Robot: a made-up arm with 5 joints. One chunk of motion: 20 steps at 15 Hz.
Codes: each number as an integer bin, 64 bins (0 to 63) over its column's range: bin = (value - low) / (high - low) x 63, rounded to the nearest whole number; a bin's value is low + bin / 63 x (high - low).
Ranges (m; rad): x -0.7..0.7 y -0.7..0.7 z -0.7..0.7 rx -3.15..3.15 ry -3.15..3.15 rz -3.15..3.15
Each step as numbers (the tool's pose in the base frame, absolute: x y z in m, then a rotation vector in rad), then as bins.
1 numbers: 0.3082 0.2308 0.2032 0.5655 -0.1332 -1.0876
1 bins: 45 42 41 37 30 21
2 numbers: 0.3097 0.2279 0.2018 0.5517 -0.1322 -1.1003
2 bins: 45 42 41 37 30 20
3 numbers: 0.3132 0.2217 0.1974 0.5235 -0.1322 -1.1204
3 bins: 46 41 40 37 30 20
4 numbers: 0.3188 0.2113 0.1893 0.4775 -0.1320 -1.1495
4 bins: 46 41 40 36 30 20
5 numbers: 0.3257 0.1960 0.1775 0.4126 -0.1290 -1.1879
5 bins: 46 40 39 36 30 20
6 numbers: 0.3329 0.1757 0.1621 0.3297 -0.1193 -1.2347
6 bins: 46 39 39 35 30 19
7 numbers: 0.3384 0.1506 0.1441 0.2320 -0.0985 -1.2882
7 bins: 47 38 38 34 31 19
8 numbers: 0.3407 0.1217 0.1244 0.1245 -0.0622 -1.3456
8 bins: 47 37 37 33 31 18
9 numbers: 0.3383 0.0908 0.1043 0.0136 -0.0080 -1.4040
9 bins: 47 36 36 32 31 17
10 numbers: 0.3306 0.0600 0.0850 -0.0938 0.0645 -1.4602
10 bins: 46 34 35 31 32 17
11 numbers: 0.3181 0.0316 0.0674 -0.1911 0.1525 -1.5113
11 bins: 46 33 35 30 33 16
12 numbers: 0.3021 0.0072 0.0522 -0.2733 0.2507 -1.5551
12 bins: 45 32 34 29 34 16
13 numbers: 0.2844 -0.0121 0.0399 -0.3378 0.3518 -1.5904
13 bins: 44 31 33 28 35 16
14 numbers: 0.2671 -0.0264 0.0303 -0.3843 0.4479 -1.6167
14 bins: 44 30 33 28 36 15
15 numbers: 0.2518 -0.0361 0.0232 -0.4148 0.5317 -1.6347
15 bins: 43 30 33 27 37 15
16 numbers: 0.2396 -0.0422 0.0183 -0.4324 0.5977 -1.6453
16 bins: 42 30 32 27 37 15
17 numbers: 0.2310 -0.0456 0.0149 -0.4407 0.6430 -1.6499
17 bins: 42 29 32 27 38 15
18 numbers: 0.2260 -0.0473 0.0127 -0.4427 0.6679 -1.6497
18 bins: 42 29 32 27 38 15
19 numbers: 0.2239 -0.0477 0.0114 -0.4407 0.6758 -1.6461
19 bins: 42 29 32 27 38 15
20 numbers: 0.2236 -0.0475 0.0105 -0.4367 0.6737 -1.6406
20 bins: 42 29 32 27 38 15
